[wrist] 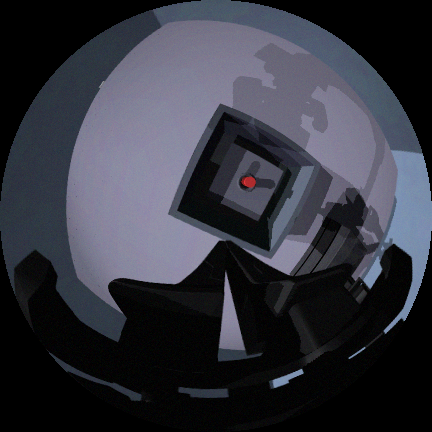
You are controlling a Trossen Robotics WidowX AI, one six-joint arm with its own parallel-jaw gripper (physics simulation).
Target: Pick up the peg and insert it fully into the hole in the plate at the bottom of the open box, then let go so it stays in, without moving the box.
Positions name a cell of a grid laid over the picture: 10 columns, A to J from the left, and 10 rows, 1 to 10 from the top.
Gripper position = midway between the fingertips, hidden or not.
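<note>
Visible to me: a box (E5), a plate (F5) and my gripper (F6).
</note>
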